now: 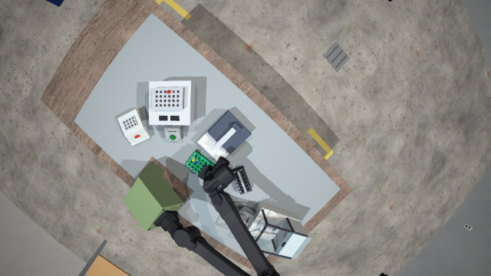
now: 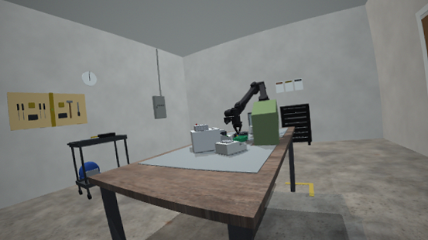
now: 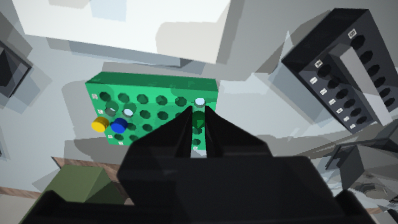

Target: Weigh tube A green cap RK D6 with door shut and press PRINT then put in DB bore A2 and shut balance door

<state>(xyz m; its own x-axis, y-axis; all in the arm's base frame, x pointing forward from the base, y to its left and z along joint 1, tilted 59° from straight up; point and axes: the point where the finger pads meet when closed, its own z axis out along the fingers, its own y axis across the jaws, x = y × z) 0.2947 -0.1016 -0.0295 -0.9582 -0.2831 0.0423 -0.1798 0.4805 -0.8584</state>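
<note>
Right now my hand is 40 mm past the green tube rack RK, 40 mm to the right of it and 40 mm above it. From my hand the other things lie so: magnet block MG 50 mm ahead, 150 mm to the right, 30 mm below; then green-capped tube 20 mm below; then white print key 80 mm behind, 280 mm to the right, 10 mm above.
</note>
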